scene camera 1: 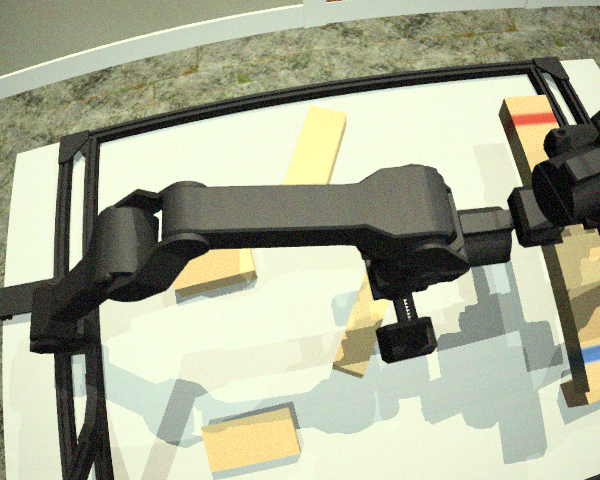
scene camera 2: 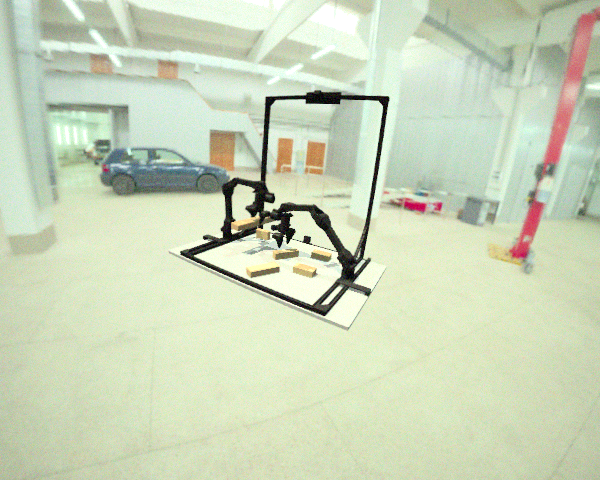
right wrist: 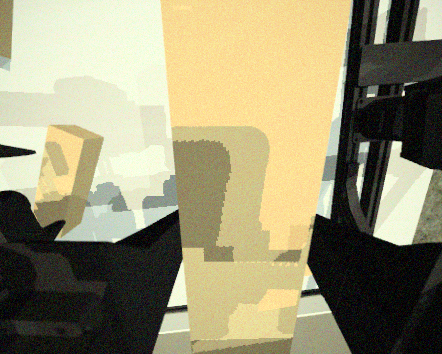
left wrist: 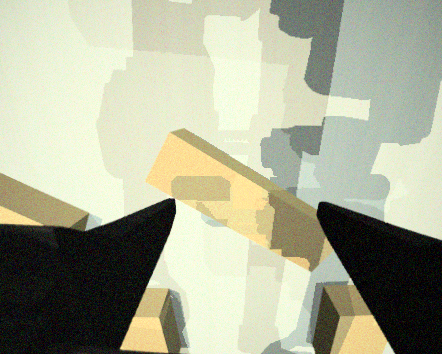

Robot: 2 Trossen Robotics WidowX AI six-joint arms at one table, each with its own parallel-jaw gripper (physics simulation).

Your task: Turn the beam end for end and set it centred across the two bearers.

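Places are measured from the left arm's base along level axes (x right, y ahead, z up), in millimetres.
Pixels of known places: left gripper, fingertip midpoint: (scene camera 1: 383,299) (scene camera 2: 283,246) (right wrist: 48,189) (left wrist: 246,206); right gripper, fingertip midpoint: (scene camera 1: 563,237) (scene camera 2: 256,223) (right wrist: 239,211); left arm's base, link origin: (scene camera 1: 74,334) (scene camera 2: 347,277); right arm's base, link origin: (scene camera 2: 227,238) (right wrist: 373,119).
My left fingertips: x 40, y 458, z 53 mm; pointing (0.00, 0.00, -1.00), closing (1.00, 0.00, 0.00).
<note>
Ahead of a thing's pixels: the offset from my left fingertips to its top centre. "spot": to the spot under its first point. Level surfaces: height alone.
The beam {dy +223, dx -2, dz +139 mm} (scene camera 1: 524,140) (scene camera 2: 243,223) (right wrist: 255,88) is a long pale wooden plank with a red stripe near its far end. My right gripper (right wrist: 239,211) (scene camera 2: 255,210) is shut on the beam and holds it above the table at the right edge of scene camera 1. My left gripper (left wrist: 246,206) (scene camera 2: 284,235) is open and empty. It hangs above a slanted wooden block {dy -19, dx +7, dz -28 mm} (left wrist: 241,197) (scene camera 1: 360,333) in the middle of the table. Two short blocks show below its fingers, one {dy -224, dx -113, dz -34 mm} (left wrist: 149,319) at the left and one {dy -206, dx +148, dz -34 mm} (left wrist: 353,323) at the right.
A long plank {dy -41, dx -262, dz -34 mm} (scene camera 1: 317,148) lies at the back, partly under the left arm. A short block {spot: dy -223, dx -92, dz -34 mm} (scene camera 1: 212,273) lies at the left and another (scene camera 1: 250,440) at the front. A black frame (scene camera 1: 298,92) rims the white table {dz -72 mm} (scene camera 1: 417,133).
</note>
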